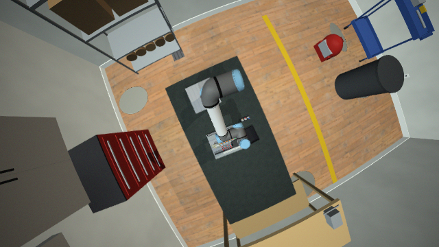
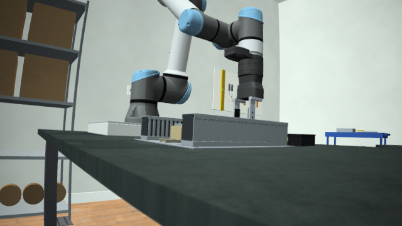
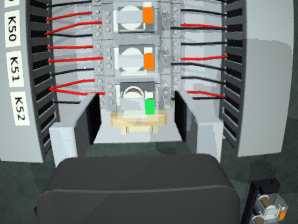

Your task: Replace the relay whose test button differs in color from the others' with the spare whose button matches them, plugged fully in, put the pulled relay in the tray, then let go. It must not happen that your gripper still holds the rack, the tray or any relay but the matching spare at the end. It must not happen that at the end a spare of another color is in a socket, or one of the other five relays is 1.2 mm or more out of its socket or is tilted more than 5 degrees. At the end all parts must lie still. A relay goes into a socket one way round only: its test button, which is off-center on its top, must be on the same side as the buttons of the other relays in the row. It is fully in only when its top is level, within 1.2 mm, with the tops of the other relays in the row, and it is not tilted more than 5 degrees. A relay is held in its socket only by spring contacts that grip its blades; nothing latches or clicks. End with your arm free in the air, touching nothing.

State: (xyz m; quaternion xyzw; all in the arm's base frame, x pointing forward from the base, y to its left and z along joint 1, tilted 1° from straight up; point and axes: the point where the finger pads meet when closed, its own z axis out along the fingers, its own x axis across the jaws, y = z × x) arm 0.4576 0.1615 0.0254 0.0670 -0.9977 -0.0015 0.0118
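Now: hand 40 mm above the white relay. The rest, counted from my hand: tray 170 mm to the left, 70 mm below, 10 mm ahead; then panel 100 mm to the right, 80 mm below, 10 mm ahead.
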